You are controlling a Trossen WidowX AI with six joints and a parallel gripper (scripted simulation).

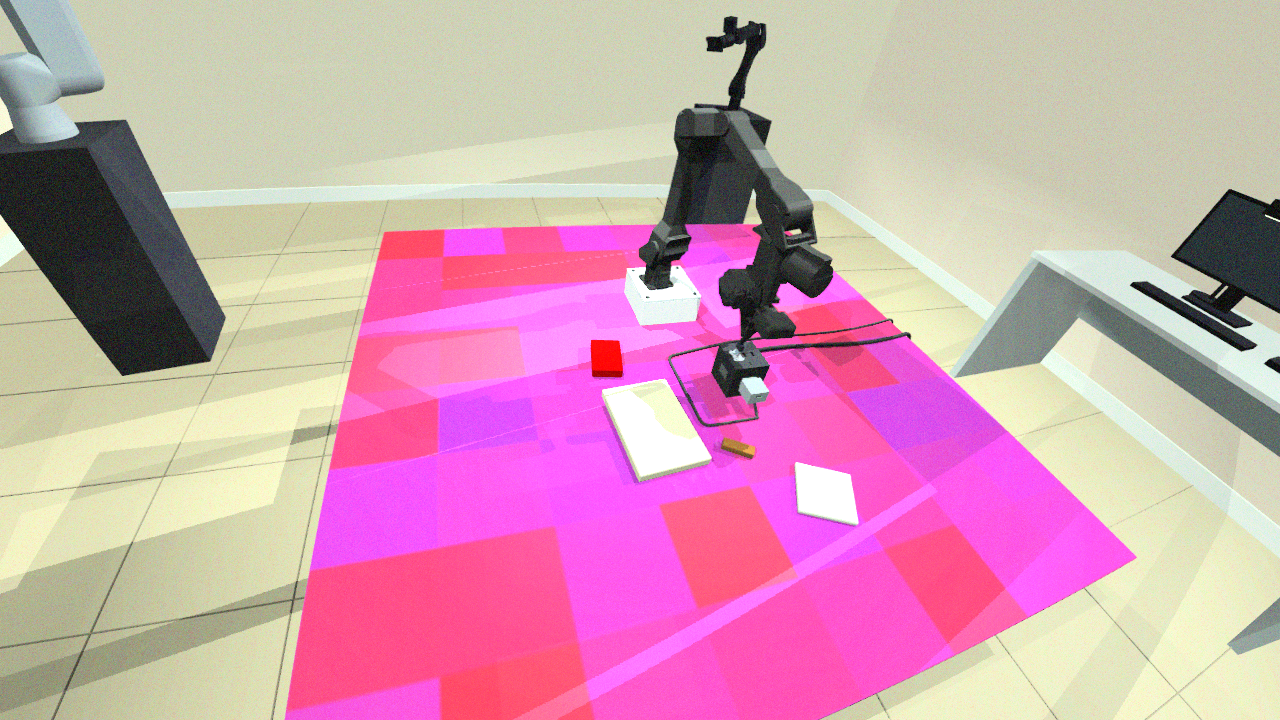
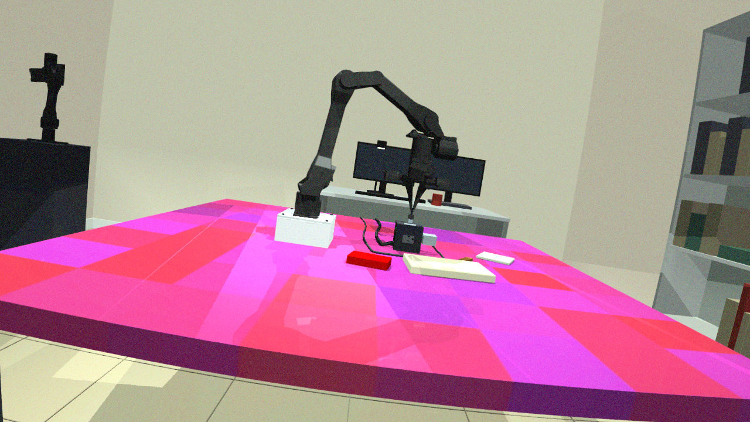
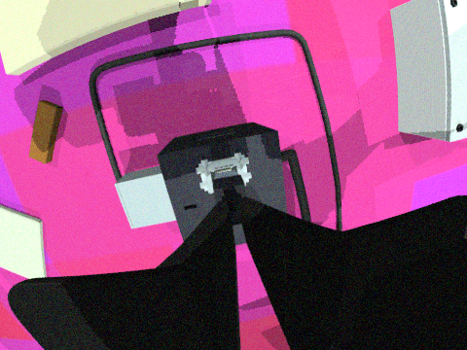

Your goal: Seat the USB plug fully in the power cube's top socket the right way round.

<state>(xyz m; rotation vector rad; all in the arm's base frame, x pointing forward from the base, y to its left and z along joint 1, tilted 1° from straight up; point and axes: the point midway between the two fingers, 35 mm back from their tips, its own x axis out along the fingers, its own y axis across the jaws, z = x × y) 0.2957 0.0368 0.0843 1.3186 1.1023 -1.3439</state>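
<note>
Now: gripper tip 50 mm above the USB socket. The rest, counted from my gripper tip: brown block (150 mm ahead, 110 mm below, 80 mm to the right); then cream book (200 mm to the right, 110 mm below, 60 mm ahead); then USB plug (20 mm below).
</note>
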